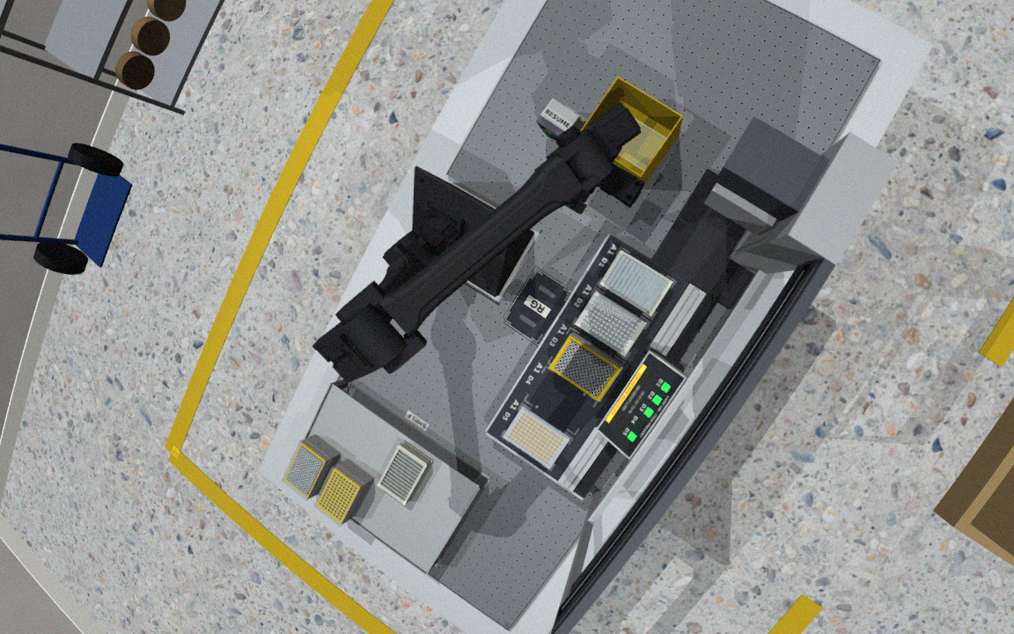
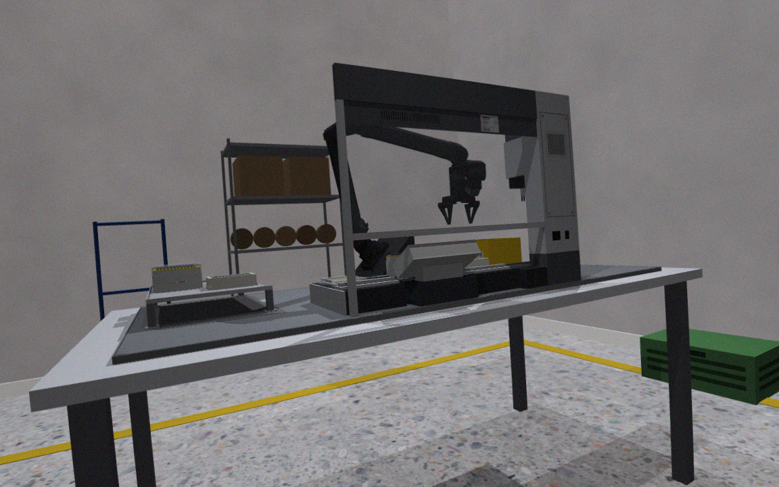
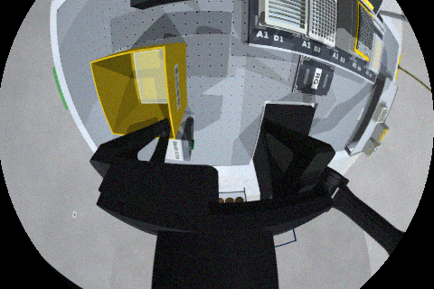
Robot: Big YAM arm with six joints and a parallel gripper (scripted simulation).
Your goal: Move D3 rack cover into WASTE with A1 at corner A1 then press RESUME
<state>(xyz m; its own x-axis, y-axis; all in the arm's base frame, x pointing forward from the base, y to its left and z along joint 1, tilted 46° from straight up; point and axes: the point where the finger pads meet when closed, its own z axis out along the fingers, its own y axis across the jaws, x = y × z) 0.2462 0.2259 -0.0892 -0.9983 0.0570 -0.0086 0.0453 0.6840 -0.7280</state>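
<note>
Now: the tip rack 16 cm ahead of my hand, 33 cm to the right of it and 11 cm below it. Round my hand: yellow waste bin: 1 cm ahead, 14 cm to the left, 16 cm below; resume box: 14 cm behind, 8 cm to the left, 14 cm below; clear cover: 1 cm ahead, 14 cm to the left, 19 cm below.
</note>
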